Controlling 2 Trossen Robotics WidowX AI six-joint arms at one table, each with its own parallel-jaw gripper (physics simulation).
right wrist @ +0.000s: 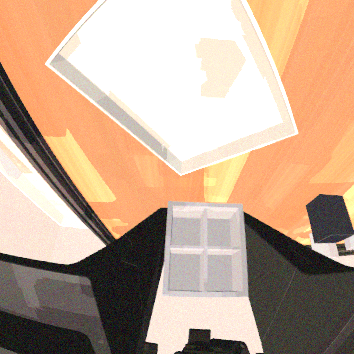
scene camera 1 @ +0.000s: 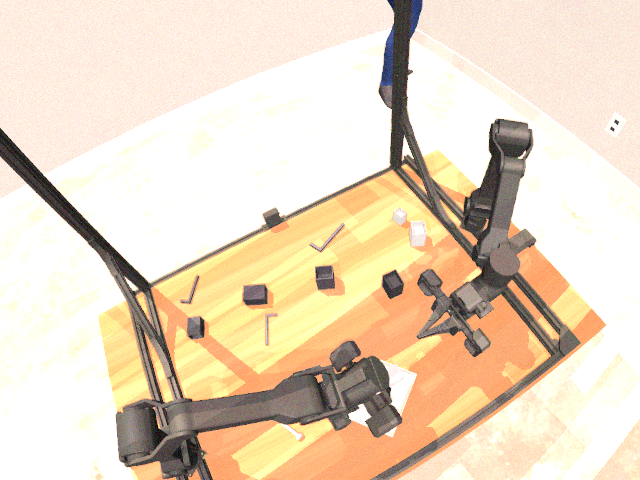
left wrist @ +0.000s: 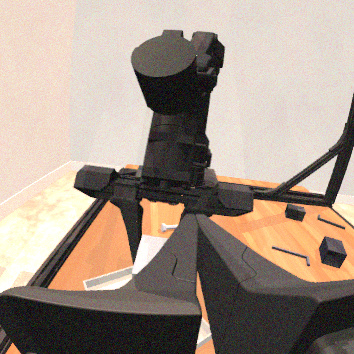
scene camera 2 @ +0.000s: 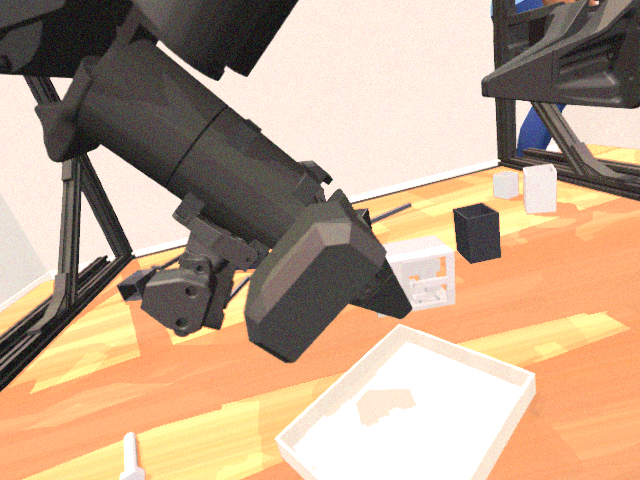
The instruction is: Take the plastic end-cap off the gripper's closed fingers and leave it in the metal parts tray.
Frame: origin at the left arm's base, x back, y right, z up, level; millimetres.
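Where they show: left gripper, between the fingertips: (scene camera 1: 417, 337) (left wrist: 193, 222) (scene camera 2: 484, 88); right gripper, between the fingertips: (right wrist: 200, 217) (scene camera 2: 398, 299); left arm's base, origin of its link: (scene camera 1: 473, 224); right arm's base, origin of its link: (scene camera 1: 187, 458) (left wrist: 191, 181).
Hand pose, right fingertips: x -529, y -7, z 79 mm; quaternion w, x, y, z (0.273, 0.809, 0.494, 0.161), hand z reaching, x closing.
Observation:
Things, the pixels of their top centre, and the offset from my right fingertips.
- white plastic end-cap, centre of its top: (right wrist: 197, 299) (scene camera 2: 402, 246) (left wrist: 153, 250) (scene camera 1: 389, 375) dz +37, dx +8, dy -4 mm
- parts tray, centre of its top: (right wrist: 185, 94) (scene camera 2: 404, 405) (left wrist: 142, 307) (scene camera 1: 381, 395) dz -80, dx -15, dy -3 mm
- black open box, centre of its top: (scene camera 2: 474, 210) (right wrist: 334, 238) (scene camera 1: 393, 279) dz -38, dx +236, dy +113 mm
- white bolt, centre of its top: (scene camera 2: 123, 446) (left wrist: 174, 221) (scene camera 1: 290, 429) dz -78, dx -193, dy +123 mm
The white plastic end-cap (scene camera 2: 418, 248) (right wrist: 204, 248), a box with four compartments on one face, is between the right gripper's fingers. My right gripper (scene camera 2: 408, 295) (right wrist: 200, 217) is shut on it and holds it near the tray's back corner in scene camera 2. The arm hides it in scene camera 1. My left gripper (scene camera 1: 419, 336) (scene camera 2: 484, 87) (left wrist: 193, 222) is shut with bare fingertips, apart from the cap and to its right in the scene views. The parts tray (scene camera 1: 405, 383) (scene camera 2: 465, 355) (left wrist: 110, 279) (right wrist: 110, 112) is white and shallow; no cap shows inside it.
A black open box (scene camera 1: 392, 284) (scene camera 2: 478, 237) stands beyond the tray, with two white boxes (scene camera 1: 417, 233) (scene camera 1: 399, 215) farther back. Other black boxes (scene camera 1: 325, 277) (scene camera 1: 254, 294) and L-shaped rods lie toward the back. A white bolt (scene camera 1: 295, 432) (scene camera 2: 131, 454) lies left of the tray.

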